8 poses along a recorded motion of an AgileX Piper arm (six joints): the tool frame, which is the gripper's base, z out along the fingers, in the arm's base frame.
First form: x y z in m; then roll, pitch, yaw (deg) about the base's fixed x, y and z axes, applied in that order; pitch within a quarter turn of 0, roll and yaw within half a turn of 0.
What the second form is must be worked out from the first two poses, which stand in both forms.
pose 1, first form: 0.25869 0.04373 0.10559 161.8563 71.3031 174.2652
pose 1, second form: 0.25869 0.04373 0.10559 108.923 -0.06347 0.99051 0.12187
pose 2, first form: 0.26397 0.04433 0.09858 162.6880 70.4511 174.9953
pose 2, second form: 0.26397 0.04433 0.09858 109.794 -0.06291 0.99081 0.11970
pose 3, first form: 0.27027 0.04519 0.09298 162.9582 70.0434 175.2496
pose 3, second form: 0.27027 0.04519 0.09298 110.207 -0.06266 0.99090 0.11914
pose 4, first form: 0.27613 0.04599 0.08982 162.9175 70.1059 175.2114
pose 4, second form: 0.27613 0.04599 0.08982 110.144 -0.06270 0.99089 0.11923
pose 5, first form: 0.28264 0.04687 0.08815 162.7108 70.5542 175.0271
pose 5, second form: 0.28264 0.04687 0.08815 109.695 -0.06324 0.99080 0.11964
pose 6, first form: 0.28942 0.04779 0.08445 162.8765 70.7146 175.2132
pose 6, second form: 0.28942 0.04779 0.08445 109.549 -0.06414 0.99079 0.11925
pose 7, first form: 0.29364 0.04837 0.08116 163.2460 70.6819 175.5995
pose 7, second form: 0.29364 0.04837 0.08116 109.603 -0.06513 0.99082 0.11844
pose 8, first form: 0.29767 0.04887 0.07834 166.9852 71.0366 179.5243
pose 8, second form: 0.29767 0.04887 0.07834 109.436 -0.07654 0.99097 0.11006
